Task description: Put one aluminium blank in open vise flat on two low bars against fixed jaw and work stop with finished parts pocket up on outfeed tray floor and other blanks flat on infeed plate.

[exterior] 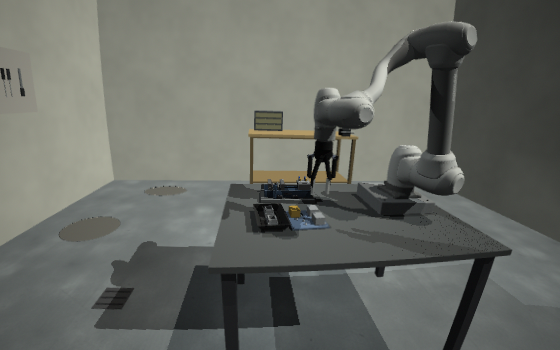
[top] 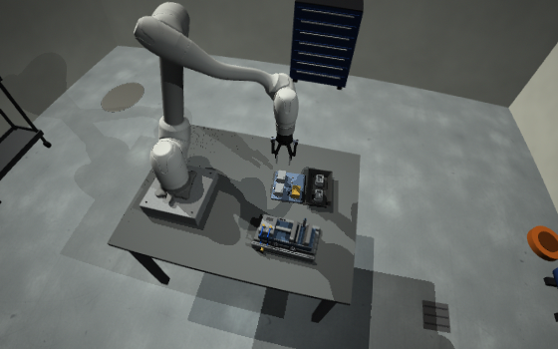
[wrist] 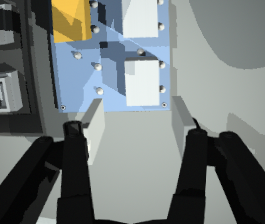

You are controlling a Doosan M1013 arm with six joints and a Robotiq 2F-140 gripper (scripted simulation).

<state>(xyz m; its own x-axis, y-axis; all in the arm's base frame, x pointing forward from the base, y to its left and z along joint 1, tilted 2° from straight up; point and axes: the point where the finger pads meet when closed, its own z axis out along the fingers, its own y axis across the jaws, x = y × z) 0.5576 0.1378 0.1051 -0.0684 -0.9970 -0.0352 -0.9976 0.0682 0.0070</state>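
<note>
Now: hand 15 cm above the aluminium blank. Also, from my hand: blue infeed plate (4 cm ahead, 5 cm to the right, 18 cm below); then brass blank (8 cm ahead, 10 cm to the right, 15 cm below); then piston rod (3 cm ahead, 35 cm to the right, 10 cm below).
</note>
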